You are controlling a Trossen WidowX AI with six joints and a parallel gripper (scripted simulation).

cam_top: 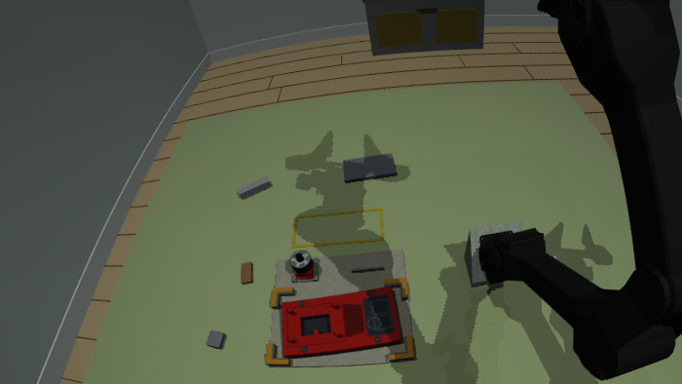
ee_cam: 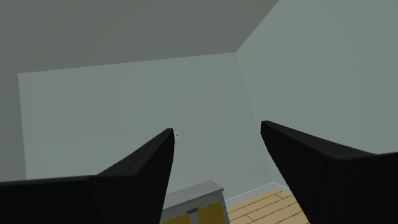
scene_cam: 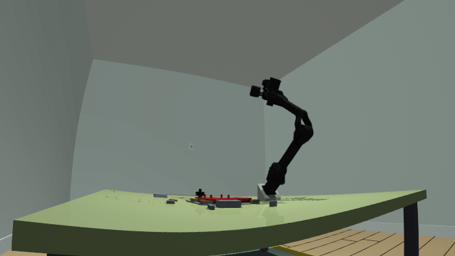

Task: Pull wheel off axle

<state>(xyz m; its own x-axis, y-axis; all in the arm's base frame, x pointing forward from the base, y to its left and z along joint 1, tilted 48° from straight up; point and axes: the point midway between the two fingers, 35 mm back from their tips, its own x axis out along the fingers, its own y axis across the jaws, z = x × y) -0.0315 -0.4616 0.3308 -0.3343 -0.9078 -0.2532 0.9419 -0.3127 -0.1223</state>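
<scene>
Right now the brown block is 630 mm below my gripper tip, 530 mm ahead of it and 40 mm to the left of it. The rest, counted from my gripper tip: small grey cube (630 mm below, 580 mm ahead, 190 mm to the left); then grey bar (630 mm below, 540 mm ahead, 200 mm to the right).
</scene>
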